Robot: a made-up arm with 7 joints. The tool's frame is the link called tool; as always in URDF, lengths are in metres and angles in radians. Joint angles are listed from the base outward. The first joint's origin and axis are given. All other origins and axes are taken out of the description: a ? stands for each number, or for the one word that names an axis. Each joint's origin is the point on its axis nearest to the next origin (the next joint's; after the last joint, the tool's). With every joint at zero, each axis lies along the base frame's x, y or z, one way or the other. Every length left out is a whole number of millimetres.
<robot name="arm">
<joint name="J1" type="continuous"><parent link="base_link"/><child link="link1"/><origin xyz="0 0 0.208" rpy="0 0 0"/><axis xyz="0 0 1"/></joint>
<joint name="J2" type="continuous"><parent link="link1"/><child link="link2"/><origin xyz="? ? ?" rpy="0 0 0"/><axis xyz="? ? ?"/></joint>
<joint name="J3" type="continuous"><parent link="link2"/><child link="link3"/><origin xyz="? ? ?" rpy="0 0 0"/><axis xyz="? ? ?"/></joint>
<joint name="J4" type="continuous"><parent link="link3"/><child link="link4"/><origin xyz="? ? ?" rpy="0 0 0"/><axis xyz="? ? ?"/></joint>
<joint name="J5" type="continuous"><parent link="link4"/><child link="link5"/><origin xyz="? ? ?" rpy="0 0 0"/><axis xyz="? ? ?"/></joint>
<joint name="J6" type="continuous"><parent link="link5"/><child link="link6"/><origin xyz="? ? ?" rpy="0 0 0"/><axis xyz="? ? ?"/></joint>
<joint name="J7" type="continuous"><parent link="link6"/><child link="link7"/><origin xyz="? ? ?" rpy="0 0 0"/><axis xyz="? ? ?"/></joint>
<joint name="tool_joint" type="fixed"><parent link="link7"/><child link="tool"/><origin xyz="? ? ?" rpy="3.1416 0 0"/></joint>
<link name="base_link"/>
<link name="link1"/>
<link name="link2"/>
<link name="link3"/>
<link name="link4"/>
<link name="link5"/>
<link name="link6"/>
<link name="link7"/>
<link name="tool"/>
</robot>
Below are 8 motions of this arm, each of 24 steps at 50 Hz.
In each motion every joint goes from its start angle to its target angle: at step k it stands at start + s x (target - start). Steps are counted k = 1, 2, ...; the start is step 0. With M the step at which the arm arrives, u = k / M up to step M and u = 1 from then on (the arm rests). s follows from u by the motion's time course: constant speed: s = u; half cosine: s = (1 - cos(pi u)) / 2; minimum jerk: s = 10 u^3 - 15 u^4 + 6 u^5.
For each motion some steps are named. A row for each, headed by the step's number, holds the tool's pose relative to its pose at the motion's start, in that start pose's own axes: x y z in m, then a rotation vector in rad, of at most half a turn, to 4 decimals.
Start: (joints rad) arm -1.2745 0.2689 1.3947 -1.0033 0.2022 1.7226 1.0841
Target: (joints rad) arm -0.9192 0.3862 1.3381 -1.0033 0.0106 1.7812 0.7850
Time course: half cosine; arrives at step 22
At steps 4, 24:
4: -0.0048 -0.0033 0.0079 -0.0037 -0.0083 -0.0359
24: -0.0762 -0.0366 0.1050 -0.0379 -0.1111 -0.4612

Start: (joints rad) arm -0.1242 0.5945 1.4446 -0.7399 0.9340 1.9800 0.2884
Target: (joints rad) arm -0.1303 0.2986 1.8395 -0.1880 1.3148 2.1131 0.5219
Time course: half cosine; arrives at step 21
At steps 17, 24:
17: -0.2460 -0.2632 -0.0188 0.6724 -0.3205 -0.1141
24: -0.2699 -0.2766 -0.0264 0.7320 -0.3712 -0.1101

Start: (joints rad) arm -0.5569 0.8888 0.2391 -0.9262 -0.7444 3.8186 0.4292
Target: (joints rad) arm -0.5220 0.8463 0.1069 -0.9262 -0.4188 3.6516 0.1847
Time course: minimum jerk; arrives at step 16
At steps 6, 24:
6: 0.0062 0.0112 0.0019 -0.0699 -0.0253 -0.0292
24: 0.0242 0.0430 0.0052 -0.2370 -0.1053 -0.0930

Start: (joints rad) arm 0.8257 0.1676 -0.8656 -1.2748 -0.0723 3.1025 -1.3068
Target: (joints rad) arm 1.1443 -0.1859 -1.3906 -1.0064 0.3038 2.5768 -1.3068
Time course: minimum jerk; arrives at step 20
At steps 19, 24:
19: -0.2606 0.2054 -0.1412 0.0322 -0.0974 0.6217
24: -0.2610 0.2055 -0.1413 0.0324 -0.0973 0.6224

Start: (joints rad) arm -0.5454 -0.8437 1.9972 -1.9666 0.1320 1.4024 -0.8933
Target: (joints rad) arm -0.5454 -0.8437 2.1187 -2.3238 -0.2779 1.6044 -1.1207
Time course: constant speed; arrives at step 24
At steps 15, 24:
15: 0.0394 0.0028 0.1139 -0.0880 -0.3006 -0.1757
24: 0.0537 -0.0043 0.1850 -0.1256 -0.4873 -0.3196

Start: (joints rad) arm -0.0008 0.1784 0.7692 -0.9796 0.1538 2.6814 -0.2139
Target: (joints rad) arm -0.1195 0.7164 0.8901 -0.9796 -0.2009 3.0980 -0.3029
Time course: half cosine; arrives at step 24
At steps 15, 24:
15: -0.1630 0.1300 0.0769 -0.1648 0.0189 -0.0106
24: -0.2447 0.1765 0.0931 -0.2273 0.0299 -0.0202

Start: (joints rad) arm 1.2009 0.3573 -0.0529 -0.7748 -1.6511 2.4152 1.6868
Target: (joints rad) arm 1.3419 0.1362 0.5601 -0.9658 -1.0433 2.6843 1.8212
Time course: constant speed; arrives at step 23
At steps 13, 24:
13: 0.0964 -0.0973 -0.1684 0.4266 -0.4477 0.5421
24: 0.1939 -0.1203 -0.3155 0.7589 -0.8237 0.8972

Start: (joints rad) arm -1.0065 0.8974 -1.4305 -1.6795 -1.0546 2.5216 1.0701
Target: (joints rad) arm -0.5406 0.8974 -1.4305 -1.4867 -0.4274 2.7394 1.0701
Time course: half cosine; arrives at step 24
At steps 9, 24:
9: 0.0732 -0.0076 -0.1092 0.2181 0.0965 0.1913
24: 0.1677 0.0348 -0.3787 0.7866 0.2792 0.5664

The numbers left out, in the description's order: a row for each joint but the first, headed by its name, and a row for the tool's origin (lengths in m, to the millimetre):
J2: xyz 0 0 0, axis 0 1 0
J3: xyz 0 0 0.193, axis 0 0 1
J4: xyz 0.118 0 0, axis 0 -1 0
J5: xyz -0.099 0 0.461, axis 0 0 1
J6: xyz 0 0 0, axis 0 -1 0
J7: xyz 0.071 0 0, axis 0 0 -1
tool: xyz 0 0 0

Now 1 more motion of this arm.
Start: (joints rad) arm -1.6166 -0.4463 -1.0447 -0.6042 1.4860 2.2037 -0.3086
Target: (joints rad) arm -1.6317 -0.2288 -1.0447 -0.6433 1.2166 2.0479 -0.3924
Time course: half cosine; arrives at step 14
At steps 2, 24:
2: -0.0040 0.0024 0.0065 -0.0136 -0.0209 -0.0104
24: -0.0949 0.0583 0.1190 -0.2550 -0.4438 -0.1958

